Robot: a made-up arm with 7 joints.
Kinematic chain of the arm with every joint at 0, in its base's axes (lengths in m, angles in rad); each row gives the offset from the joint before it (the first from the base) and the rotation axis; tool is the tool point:
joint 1: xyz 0 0 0.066 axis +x
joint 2: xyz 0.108 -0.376 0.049 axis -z
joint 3: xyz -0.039 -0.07 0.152 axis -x
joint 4: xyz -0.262 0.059 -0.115 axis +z
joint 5: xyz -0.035 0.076 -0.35 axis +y
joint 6: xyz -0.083 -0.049 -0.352 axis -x
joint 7: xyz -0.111 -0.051 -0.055 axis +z
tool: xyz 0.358 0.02 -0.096
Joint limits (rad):
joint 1: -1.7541..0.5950
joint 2: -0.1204..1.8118
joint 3: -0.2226..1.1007
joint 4: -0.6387..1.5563
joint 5: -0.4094..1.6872
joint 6: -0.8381..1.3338
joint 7: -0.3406..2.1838
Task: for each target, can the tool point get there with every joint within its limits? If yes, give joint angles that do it. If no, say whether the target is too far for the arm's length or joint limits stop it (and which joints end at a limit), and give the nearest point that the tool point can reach.
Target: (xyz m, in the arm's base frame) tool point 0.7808 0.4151 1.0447
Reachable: no: joint limits stop it (at a limit: joint 1, joint 3, joint 7) | nearest point 0.5541 0.2643 0.5052 | short by 0.604 m
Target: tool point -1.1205 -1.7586 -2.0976
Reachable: no: too far | nearest point -0.5011 -1.0611 -1.0380 | short by 1.412 m
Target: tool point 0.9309 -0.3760 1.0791
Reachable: no: joint limits stop it (at a limit: joint 1, joint 2, joint 3, joint 4, joint 5) | nearest point 0.6008 -0.5113 0.5613 | short by 0.629 m
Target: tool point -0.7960 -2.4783 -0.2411
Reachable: no: too far | nearest point -0.4375 -1.5703 -0.1286 | short by 0.983 m
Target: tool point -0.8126 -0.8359 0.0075
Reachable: yes | joints -0.7903 0.6064 0.3337 1.3488 0.1036 0.2022 1.8941
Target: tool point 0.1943 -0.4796 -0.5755
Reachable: yes | joints -1.3175 1.6524 -0.1143 0.4249 0.8669 0.5924 1.1298
